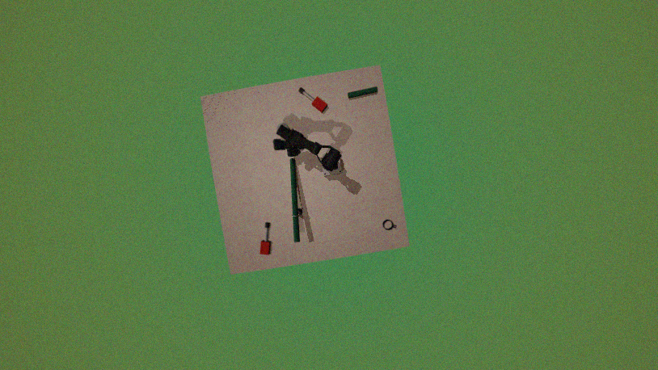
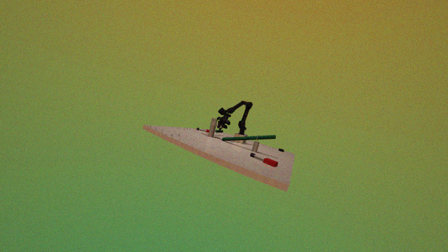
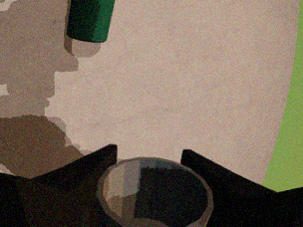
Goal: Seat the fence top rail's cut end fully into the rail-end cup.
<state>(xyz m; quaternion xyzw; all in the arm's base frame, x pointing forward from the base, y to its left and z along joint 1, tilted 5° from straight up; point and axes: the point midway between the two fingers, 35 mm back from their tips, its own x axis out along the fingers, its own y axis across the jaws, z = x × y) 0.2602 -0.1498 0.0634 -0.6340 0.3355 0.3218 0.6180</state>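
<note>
The rail-end cup lies 20 mm behind my gripper tip, 30 mm to the right of it and 30 mm above it. Round my gripper tip: short post: 10 mm behind, 440 mm to the left; then green tube piece: 560 mm behind, 320 mm to the right, 90 mm below.
</note>
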